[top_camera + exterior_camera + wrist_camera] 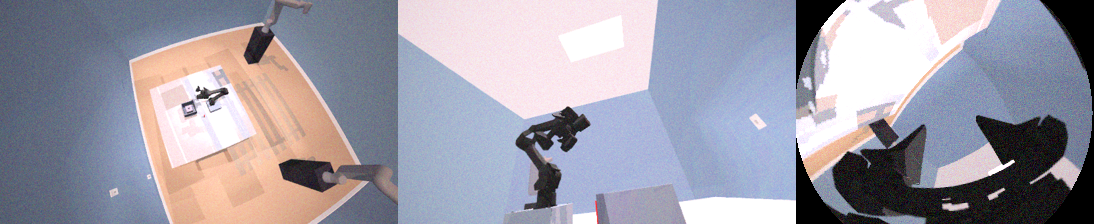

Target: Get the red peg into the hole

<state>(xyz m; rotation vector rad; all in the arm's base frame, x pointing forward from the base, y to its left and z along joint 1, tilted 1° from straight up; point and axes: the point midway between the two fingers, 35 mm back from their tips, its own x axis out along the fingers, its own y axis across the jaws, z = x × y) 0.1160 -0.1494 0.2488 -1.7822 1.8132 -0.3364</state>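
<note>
Now: the red peg 33 cm to the left of my gripper tip, 28 cm below it and 4 cm ahead of it. The rest, counted from my gripper tip: plate (27 cm below, 23 cm ahead, 17 cm to the left); then grey box (29 cm below, 23 cm ahead, 17 cm to the left).
</note>
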